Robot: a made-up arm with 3 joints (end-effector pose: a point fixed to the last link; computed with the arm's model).
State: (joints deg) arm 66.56 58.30 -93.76
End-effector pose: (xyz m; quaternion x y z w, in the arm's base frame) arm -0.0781 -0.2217 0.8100 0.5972 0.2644 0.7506 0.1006
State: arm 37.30 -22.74 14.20
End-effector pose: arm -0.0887 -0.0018 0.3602 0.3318 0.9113 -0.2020 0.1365
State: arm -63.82 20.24 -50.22
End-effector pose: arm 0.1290 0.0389 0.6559 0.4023 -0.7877 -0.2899 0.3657
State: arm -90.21 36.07 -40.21
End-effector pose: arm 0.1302 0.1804 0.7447 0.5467 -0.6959 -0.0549 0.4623
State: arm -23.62 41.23 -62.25
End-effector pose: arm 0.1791 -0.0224 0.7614 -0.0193 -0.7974 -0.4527 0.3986
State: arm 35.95 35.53 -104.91
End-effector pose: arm -0.0249 -0.1200 0.7176 0.3980 0.4465 0.7986 0.0669
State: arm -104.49 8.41 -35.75
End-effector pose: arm 0.1092 0.0968 0.5840 0.7341 -0.5972 -0.1387 0.2918
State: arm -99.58 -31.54 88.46
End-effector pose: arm 0.0709 0.0879 0.2685 -0.3865 0.5711 -0.3022 0.6581
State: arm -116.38 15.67 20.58
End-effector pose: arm 0.0664 0.1293 0.6309 -0.8434 0.4957 -0.1967 0.0648
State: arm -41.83 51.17 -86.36
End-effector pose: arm 0.2429 0.0665 0.7910 -0.0547 -0.6821 -0.5057 0.5254
